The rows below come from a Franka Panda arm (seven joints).
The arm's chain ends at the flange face. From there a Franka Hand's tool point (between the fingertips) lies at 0.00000 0.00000 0.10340 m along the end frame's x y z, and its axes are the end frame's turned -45 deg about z.
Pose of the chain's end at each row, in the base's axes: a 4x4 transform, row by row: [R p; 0 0 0 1], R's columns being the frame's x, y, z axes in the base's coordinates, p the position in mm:
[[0.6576 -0.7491 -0.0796 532.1], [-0.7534 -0.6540 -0.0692 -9.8], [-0.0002 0.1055 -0.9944 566.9], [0 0 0 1]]
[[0.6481 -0.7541 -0.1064 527.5], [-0.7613 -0.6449 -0.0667 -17.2], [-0.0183 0.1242 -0.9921 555.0], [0 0 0 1]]
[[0.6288 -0.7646 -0.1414 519.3], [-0.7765 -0.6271 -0.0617 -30.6], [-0.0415 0.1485 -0.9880 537.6], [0 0 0 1]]
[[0.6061 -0.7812 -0.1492 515.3], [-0.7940 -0.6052 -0.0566 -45.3], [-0.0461 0.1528 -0.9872 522.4], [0 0 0 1]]
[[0.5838 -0.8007 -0.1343 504.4], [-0.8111 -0.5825 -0.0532 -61.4], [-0.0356 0.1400 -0.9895 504.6], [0 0 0 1]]
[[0.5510 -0.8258 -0.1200 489.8], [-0.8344 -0.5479 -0.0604 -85.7], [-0.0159 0.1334 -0.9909 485.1], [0 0 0 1]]
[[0.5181 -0.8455 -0.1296 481.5], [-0.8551 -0.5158 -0.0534 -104.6], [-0.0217 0.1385 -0.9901 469.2], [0 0 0 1]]
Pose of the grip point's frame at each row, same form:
[[0.9947 -0.0647 -0.0796 523.9], [-0.0703 -0.9952 -0.0692 -17.0], [-0.0747 0.0745 -0.9944 464.1], [0 0 0 1]]
[[0.9915 -0.0750 -0.1064 516.5], [-0.0823 -0.9943 -0.0667 -24.1], [-0.1008 0.0749 -0.9921 452.4], [0 0 0 1]]
[[0.9853 -0.0960 -0.1414 504.7], [-0.1056 -0.9925 -0.0617 -37.0], [-0.1344 0.0757 -0.9880 435.4], [0 0 0 1]]
[[0.9810 -0.1238 -0.1492 499.9], [-0.1335 -0.9894 -0.0566 -51.2], [-0.1406 0.0754 -0.9872 420.3], [0 0 0 1]]
[[0.9790 -0.1534 -0.1343 490.5], [-0.1616 -0.9854 -0.0532 -66.9], [-0.1242 0.0738 -0.9895 402.3], [0 0 0 1]]
[[0.9735 -0.1943 -0.1200 477.4], [-0.2026 -0.9774 -0.0604 -91.9], [-0.1056 0.0831 -0.9909 382.6], [0 0 0 1]]
[[0.9642 -0.2315 -0.1296 468.1], [-0.2399 -0.9694 -0.0534 -110.1], [-0.1133 0.0826 -0.9901 366.8], [0 0 0 1]]

